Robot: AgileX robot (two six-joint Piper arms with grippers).
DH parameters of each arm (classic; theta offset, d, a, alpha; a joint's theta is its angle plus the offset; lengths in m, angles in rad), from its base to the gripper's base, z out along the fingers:
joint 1: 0 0.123 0 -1.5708
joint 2: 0.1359 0 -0.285 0
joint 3: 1.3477 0 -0.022 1.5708
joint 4: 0 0.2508 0 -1.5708
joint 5: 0 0 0.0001 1.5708
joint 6: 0 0.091 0 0
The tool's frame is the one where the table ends.
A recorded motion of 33 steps. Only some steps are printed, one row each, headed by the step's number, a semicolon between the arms.
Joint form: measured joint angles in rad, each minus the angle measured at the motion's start. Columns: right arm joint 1, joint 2, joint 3, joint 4, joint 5, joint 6; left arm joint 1, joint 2, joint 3, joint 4, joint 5, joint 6.
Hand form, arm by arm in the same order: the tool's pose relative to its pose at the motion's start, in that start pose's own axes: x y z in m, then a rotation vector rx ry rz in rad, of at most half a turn. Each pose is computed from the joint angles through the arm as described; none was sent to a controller.
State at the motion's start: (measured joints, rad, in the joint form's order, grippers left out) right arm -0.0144 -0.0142 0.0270 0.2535 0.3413 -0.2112; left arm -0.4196 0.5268 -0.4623 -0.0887 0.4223 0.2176
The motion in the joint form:
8: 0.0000 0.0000 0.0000 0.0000 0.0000 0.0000; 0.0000 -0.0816 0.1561 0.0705 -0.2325 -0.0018
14: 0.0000 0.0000 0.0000 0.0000 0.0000 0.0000; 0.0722 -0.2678 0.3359 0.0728 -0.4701 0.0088
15: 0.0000 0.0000 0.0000 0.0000 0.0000 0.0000; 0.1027 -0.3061 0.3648 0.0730 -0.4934 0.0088
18: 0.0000 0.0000 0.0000 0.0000 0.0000 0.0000; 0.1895 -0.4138 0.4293 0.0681 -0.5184 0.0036
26: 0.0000 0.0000 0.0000 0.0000 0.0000 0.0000; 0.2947 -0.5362 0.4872 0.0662 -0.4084 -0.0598
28: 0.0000 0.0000 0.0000 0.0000 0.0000 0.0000; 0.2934 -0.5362 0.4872 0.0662 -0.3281 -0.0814
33: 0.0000 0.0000 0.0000 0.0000 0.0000 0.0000; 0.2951 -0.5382 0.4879 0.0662 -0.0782 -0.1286
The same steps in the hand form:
8: 0.0000 0.0000 0.0000 0.0000 0.0000 0.0000; 0.0254 -0.0004 0.0022 -0.0584 -0.1489 0.0643
14: 0.0000 0.0000 0.0000 0.0000 0.0000 0.0000; 0.0560 0.0012 -0.0097 -0.1755 -0.3761 0.0656
15: 0.0000 0.0000 0.0000 0.0000 0.0000 0.0000; 0.0623 0.0022 -0.0119 -0.2115 -0.4028 0.0617
18: 0.0000 0.0000 0.0000 0.0000 0.0000 0.0000; 0.0784 0.0045 -0.0176 -0.3077 -0.4555 0.0429
26: 0.0000 0.0000 0.0000 0.0000 0.0000 0.0000; 0.1029 0.0051 -0.0179 -0.3868 -0.4052 -0.0434
28: 0.0000 0.0000 0.0000 0.0000 0.0000 0.0000; 0.1095 0.0042 -0.0149 -0.3667 -0.3312 -0.0769
33: 0.0000 0.0000 0.0000 0.0000 0.0000 0.0000; 0.1311 0.0000 -0.0090 -0.3193 -0.0964 -0.1624

